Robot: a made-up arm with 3 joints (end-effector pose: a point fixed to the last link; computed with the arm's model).
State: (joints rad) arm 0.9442 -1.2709 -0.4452
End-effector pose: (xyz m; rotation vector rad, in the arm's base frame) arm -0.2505 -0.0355 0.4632 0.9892 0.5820 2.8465
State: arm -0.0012 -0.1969 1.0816
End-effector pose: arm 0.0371 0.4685 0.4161 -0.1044 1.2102 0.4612
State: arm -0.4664 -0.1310 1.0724
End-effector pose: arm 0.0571 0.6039 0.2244 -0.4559 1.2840 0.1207
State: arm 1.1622 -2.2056 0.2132
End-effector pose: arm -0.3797 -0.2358 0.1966 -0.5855 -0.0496 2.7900
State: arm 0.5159 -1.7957 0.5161
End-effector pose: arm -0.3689 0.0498 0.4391 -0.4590 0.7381 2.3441
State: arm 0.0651 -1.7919 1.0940
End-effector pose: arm -0.3849 0.2393 0.4245 -1.0708 0.8326 1.8282
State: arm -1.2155 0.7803 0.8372
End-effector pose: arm 0.2375 0.5426 0.0559 -0.4618 0.6581 -0.7617
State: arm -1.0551 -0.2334 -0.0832
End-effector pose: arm 0.0338 0.6292 -0.0563 0.0803 1.4003 0.4534
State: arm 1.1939 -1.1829 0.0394
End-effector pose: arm -0.2404 -0.1423 0.4303 0.7946 0.2020 2.5309
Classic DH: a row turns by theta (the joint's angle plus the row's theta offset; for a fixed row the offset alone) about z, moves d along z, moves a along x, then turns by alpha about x. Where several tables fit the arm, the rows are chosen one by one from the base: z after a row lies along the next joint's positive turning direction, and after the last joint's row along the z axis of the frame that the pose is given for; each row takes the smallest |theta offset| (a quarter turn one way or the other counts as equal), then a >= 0, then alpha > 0; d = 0 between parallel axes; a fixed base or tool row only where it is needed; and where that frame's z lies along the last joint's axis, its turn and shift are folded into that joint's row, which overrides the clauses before.
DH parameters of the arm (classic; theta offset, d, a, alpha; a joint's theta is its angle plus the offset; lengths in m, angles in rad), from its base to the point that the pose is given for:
base (fixed): 1.5708 0.017 0.127 1.5708
joint 1: 0 -0.075 0.034 1.5708
joint 2: 0 -0.374 0.261 1.5708
joint 3: -0.7084 -0.0977 0.0076 2.7437
tool (fixed): -0.9906 0.0784 0 0

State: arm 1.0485 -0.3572 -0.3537
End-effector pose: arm 0.0010 -0.0578 0.4886 1.8537 0.2291 1.9789
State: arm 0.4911 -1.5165 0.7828
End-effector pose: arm -0.3362 0.1292 0.4760 -0.3977 0.7108 1.9605
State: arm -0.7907 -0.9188 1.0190
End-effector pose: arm -0.1925 0.6491 0.0589 -1.0924 1.6005 0.6227
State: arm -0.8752 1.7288 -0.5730
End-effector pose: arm 0.1294 0.3170 0.3979 0.4840 -0.5861 0.0819
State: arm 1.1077 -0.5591 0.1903
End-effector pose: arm -0.0649 -0.0835 0.5002 1.2737 0.4102 1.9030
